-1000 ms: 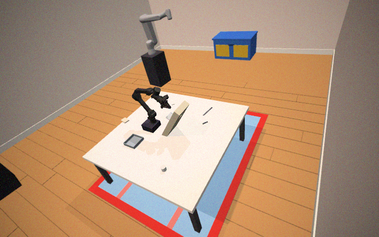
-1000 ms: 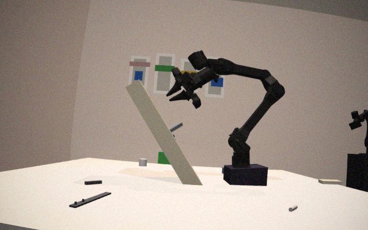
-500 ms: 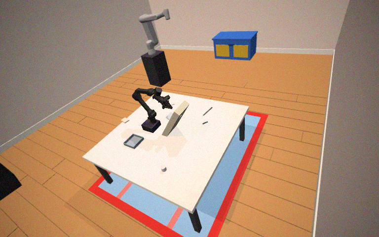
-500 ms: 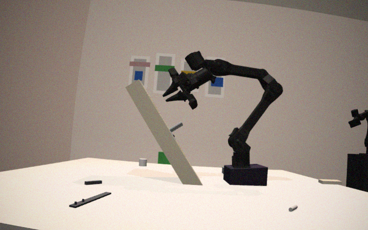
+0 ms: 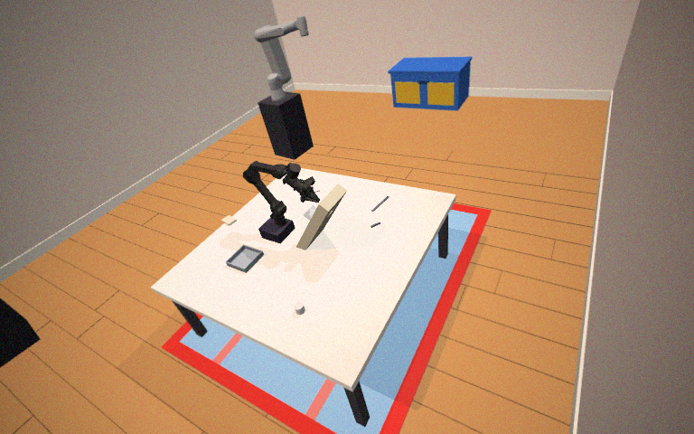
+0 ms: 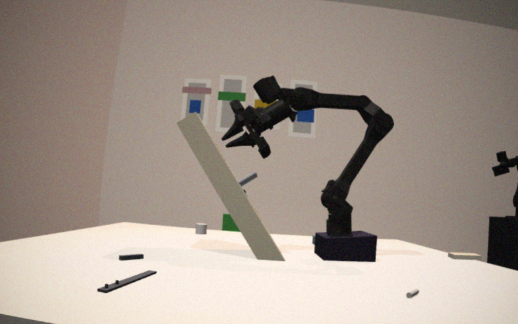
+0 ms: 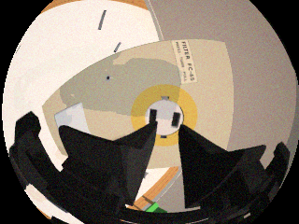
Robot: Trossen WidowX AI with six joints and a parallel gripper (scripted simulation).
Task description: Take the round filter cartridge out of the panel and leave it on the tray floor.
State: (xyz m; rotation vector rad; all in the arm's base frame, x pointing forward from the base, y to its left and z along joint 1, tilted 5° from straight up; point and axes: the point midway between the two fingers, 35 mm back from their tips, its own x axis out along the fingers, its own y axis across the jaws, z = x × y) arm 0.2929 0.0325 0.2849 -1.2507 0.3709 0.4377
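Now: gripper tip 30 mm short of the round filter cartridge and 30 mm above it. The rest, counted from my gripper tip: grey tray (370 mm behind, 330 mm to the right, 300 mm below); then dark block (140 mm ahead, 250 mm to the left, 300 mm below); then white pin (430 mm behind, 370 mm to the left, 300 mm below).
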